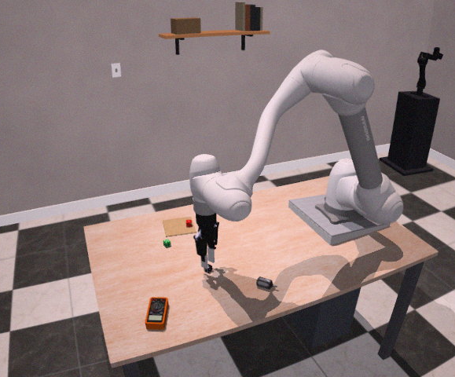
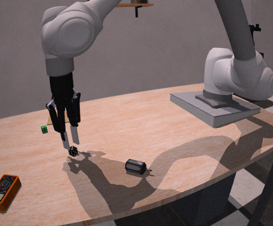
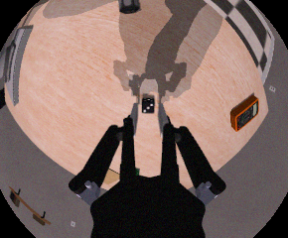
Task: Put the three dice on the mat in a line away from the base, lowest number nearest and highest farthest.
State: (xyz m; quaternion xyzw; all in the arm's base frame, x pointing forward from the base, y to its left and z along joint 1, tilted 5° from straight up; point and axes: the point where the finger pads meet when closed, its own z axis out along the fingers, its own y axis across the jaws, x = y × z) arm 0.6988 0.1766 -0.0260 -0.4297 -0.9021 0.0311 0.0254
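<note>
My gripper is now 5 cm above the black die. From my hand the other things lie so: orange multimeter 23 cm ahead, 19 cm to the left, 5 cm below; dark cylindrical part 19 cm behind, 16 cm to the left, 5 cm below; green die 13 cm ahead, 22 cm to the right, 5 cm below.
</note>
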